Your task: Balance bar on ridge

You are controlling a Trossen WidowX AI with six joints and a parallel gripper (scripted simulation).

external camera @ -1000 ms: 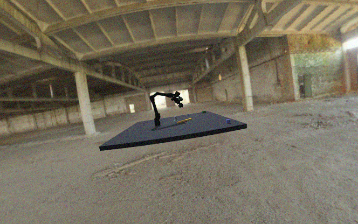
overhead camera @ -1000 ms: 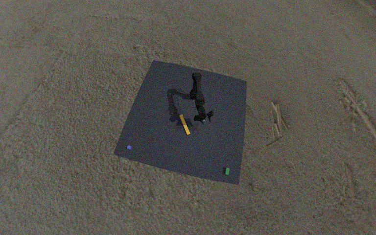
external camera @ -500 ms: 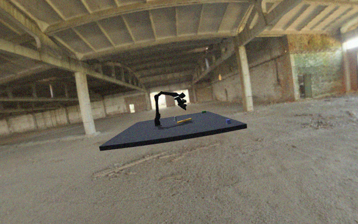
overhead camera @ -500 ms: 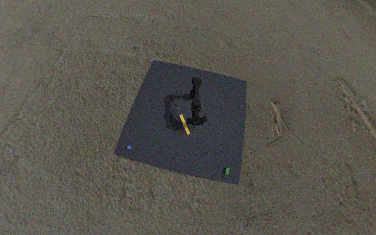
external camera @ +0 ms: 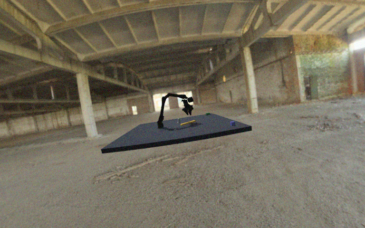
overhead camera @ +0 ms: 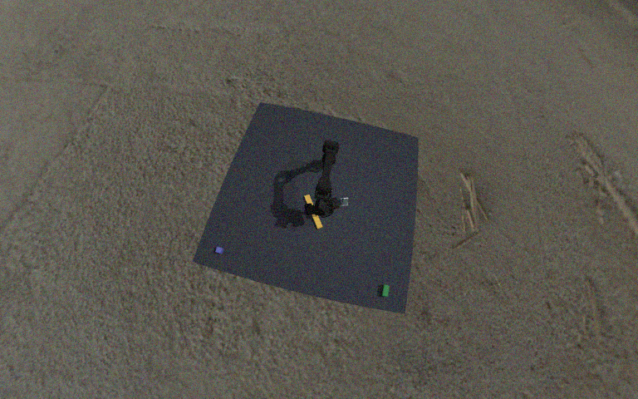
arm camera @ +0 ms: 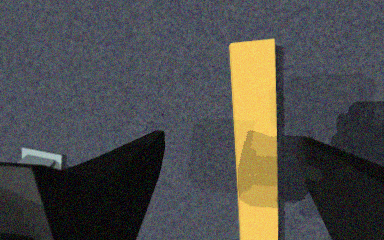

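My gripper tip is now 3 cm past the yellow bar, 6 cm to the left of it and 9 cm above it. Round my gripper tip: small purple block 35 cm ahead, 54 cm to the right, 8 cm below; small green block 35 cm ahead, 46 cm to the left, 8 cm below.
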